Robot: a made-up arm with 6 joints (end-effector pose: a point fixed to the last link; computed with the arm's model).
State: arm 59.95 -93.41 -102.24 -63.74 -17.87 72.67
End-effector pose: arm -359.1 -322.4 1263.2 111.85 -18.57 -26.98
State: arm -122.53 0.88 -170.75 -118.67 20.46 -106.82
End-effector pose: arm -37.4 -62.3 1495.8 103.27 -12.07 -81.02
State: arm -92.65 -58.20 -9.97 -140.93 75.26 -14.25
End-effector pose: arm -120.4 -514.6 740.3 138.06 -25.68 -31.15
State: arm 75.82 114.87 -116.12 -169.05 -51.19 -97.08
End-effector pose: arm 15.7 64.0 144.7 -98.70 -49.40 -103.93
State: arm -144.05 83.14 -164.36 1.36 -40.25 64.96
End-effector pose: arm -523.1 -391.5 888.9 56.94 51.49 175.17
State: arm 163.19 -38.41 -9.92 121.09 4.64 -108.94
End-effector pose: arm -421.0 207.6 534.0 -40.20 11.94 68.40
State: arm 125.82 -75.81 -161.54 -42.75 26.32 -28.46
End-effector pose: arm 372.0 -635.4 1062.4 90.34 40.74 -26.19
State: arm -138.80 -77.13 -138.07 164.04 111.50 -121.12
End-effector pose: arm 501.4 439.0 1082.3 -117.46 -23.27 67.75
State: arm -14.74 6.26 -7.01 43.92 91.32 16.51
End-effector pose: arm 95.0 106.2 248.8 179.19 -15.99 -148.43
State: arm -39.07 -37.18 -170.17 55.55 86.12 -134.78
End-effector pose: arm -243.2 357.8 1352.6 160.07 -20.47 118.41
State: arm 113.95 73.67 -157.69 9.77 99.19 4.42
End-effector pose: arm -359.7 624.7 639.1 -105.94 8.53 18.61
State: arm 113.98 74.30 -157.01 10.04 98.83 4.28
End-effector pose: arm -360.0 623.1 625.0 -106.91 8.74 18.54
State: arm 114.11 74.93 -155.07 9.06 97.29 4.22
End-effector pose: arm -358.2 622.0 598.3 -107.86 7.65 18.48
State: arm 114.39 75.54 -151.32 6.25 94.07 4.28
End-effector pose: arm -353.0 619.8 554.2 -108.75 4.69 18.77
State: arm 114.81 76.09 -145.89 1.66 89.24 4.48
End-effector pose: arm -343.5 613.1 495.6 -109.51 0.06 20.01
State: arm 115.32 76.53 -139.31 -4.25 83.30 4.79
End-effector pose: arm -330.2 599.0 429.9 -110.22 -5.45 22.76
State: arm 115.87 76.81 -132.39 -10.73 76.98 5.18
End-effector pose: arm -315.3 577.3 366.7 -111.04 -10.73 27.09
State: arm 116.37 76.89 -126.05 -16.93 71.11 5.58
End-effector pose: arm -301.5 552.0 314.4 -111.94 -14.87 32.32
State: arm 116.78 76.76 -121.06 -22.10 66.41 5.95
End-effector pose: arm -291.2 529.2 277.9 -112.68 -17.61 37.30
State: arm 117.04 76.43 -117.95 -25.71 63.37 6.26
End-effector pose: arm -285.6 515.3 259.0 -112.93 -19.25 40.85
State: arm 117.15 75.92 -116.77 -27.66 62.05 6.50
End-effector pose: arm -284.8 513.0 256.1 -112.55 -20.28 42.48
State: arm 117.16 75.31 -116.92 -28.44 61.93 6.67
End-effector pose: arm -287.2 519.1 263.8 -111.73 -21.03 42.67
